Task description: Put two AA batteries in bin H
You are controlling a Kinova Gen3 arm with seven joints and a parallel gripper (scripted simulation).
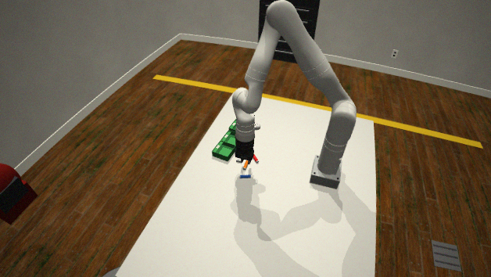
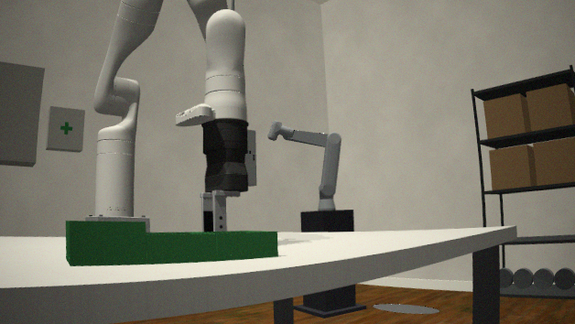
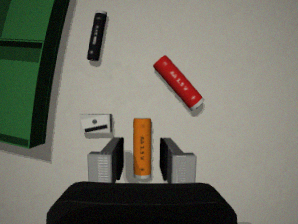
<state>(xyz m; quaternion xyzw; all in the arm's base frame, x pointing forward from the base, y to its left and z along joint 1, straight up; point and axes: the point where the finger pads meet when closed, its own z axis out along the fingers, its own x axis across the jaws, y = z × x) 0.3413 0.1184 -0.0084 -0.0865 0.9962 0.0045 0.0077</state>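
The orange AA battery is 4 cm below my hand. The rest, counted from my hand: red battery 2 cm behind, 6 cm to the right, 4 cm below; then pale piece 4 cm ahead, 1 cm to the right, 4 cm below; then blue battery 3 cm behind, 6 cm to the left, 4 cm below.
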